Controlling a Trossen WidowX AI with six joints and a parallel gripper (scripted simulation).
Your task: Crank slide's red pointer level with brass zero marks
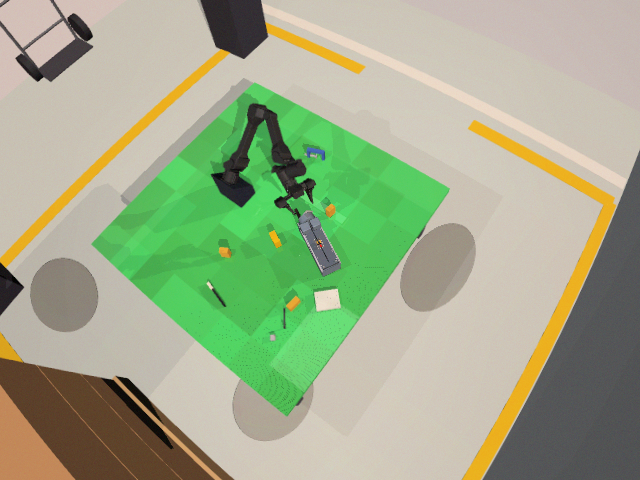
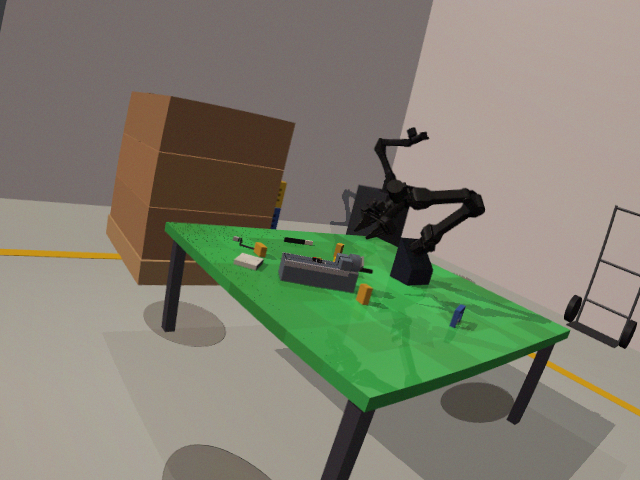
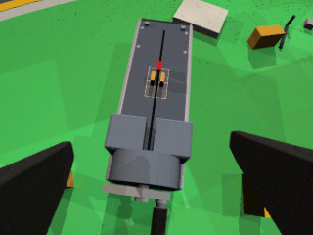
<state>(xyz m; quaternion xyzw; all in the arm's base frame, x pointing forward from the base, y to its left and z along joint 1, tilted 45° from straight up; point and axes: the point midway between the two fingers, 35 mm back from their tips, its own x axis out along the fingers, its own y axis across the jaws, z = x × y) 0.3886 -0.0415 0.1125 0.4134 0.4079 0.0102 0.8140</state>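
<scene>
Right now the dark handle is 13 cm below my gripper tip, 6 cm behind it and 2 cm to the left of it. Also, from my gripper tip: blue bracket (36 cm to the left, 21 cm behind, 17 cm below); then red pointer (12 cm below, 12 cm ahead, 6 cm to the right); then white pad (27 cm ahead, 24 cm to the right, 19 cm below).
</scene>
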